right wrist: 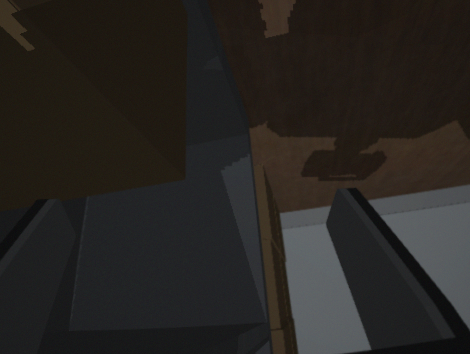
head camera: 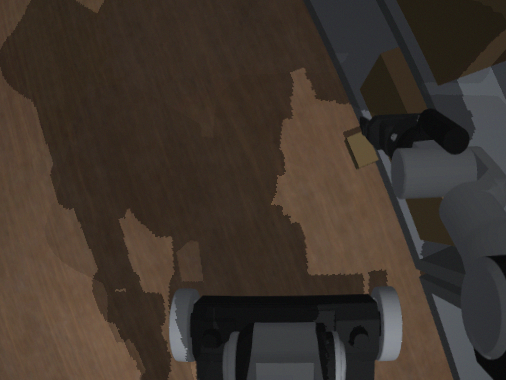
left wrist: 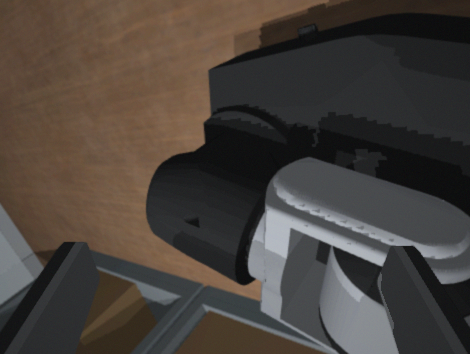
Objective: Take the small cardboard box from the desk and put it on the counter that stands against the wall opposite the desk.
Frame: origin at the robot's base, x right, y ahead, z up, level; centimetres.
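Seen in the pictures: left gripper, fingertip midpoint: (left wrist: 237,261); right gripper, fingertip midpoint: (right wrist: 203,212) (head camera: 390,120); robot's base, link origin: (head camera: 285,317).
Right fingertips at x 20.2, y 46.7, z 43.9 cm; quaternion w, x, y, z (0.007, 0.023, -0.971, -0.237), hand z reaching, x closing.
Note:
Pixels of each thing's top centre, then the offset from my right fingertips to it. "spot": a spot on its surface instead. Level surfaces: height alone.
- small tan cardboard box, top centre: (head camera: 362,148) dz -38.8, dx +1.9, dy +0.7 cm
- large brown box, surface spot: (right wrist: 100,110) spot: dz -9.2, dx +6.6, dy +5.6 cm
- larger box, surface spot: (head camera: 450,35) spot: dz +20.7, dx +4.6, dy +8.1 cm
- Wooden floor, surface height: dz -43.7 cm
A small tan cardboard box (head camera: 363,150) shows in the head view at the edge of a grey rack (head camera: 341,62), just below the right gripper's tips in the picture; whether it is the task's box I cannot tell. My right gripper (head camera: 367,128) (right wrist: 203,212) is open and empty, over the rack's edge. In the right wrist view, a large brown box (right wrist: 100,110) lies beyond the left finger, and narrow tan sides (right wrist: 272,260) show along the rack's edge. My left gripper (left wrist: 237,261) is open and empty, with the robot's own body behind it. Desk and counter cannot be told apart here.
Brown boxes (head camera: 387,87) (left wrist: 120,310) sit inside the rack's grey frame, close along the base's right side in the head view. A larger box (head camera: 450,35) stands at the top right. A pale surface (left wrist: 12,240) (right wrist: 410,260) shows in both wrist views. Wooden floor (head camera: 330,210) lies beside the rack.

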